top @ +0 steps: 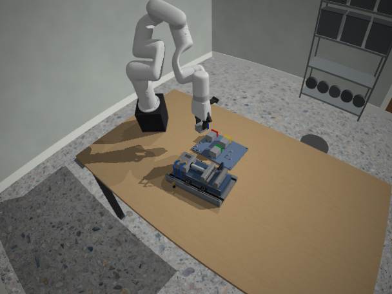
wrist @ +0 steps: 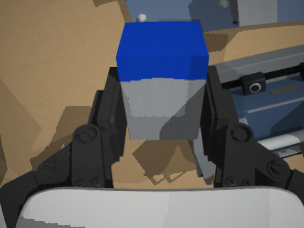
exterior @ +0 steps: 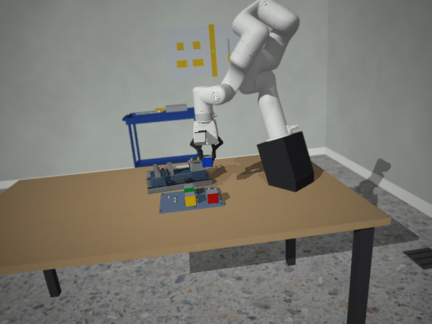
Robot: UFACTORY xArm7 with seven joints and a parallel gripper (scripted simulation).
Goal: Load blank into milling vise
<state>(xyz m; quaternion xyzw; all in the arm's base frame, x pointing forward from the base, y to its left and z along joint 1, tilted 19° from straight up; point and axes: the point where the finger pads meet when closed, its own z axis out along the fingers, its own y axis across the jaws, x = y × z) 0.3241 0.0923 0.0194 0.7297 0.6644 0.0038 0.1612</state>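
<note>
The blue-ended blank lies 20 mm below my hand. From my hand the other things lie so: red-ended blank (150 mm below, 90 mm to the left, 10 mm behind); then yellow-ended blank (150 mm below, 100 mm to the left, 80 mm ahead); then green-ended blank (150 mm below, 90 mm ahead, 10 mm to the left).
</note>
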